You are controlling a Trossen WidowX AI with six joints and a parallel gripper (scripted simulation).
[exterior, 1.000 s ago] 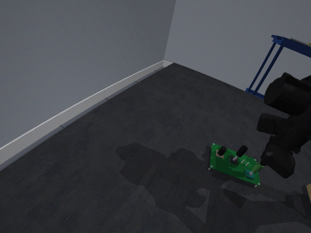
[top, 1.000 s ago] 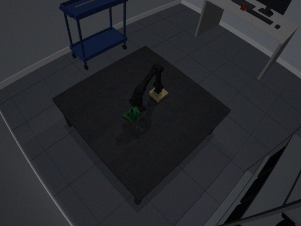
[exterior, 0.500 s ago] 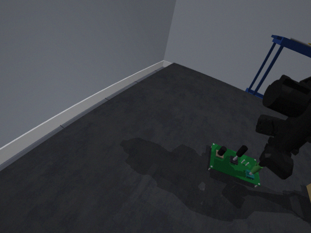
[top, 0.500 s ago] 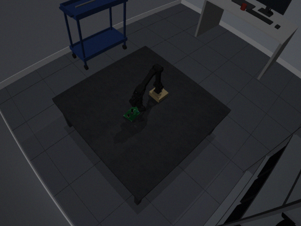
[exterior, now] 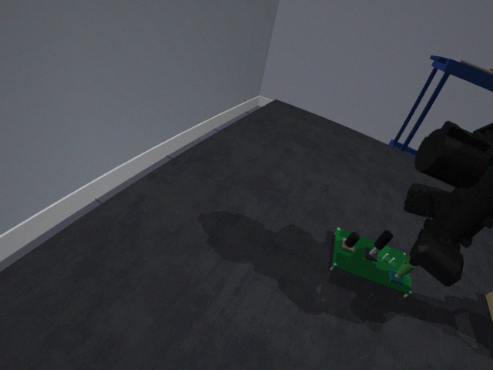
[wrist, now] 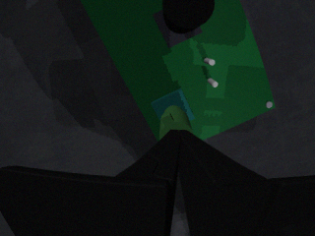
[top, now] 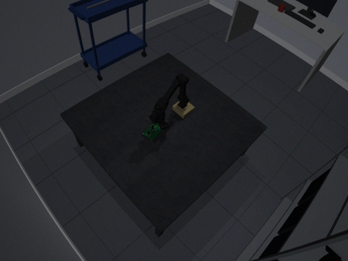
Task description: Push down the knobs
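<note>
Right now the green knob is 20 mm below my gripper tip. The rest, counted from my gripper tip: black knob (60 mm ahead, 20 mm to the right).
</note>
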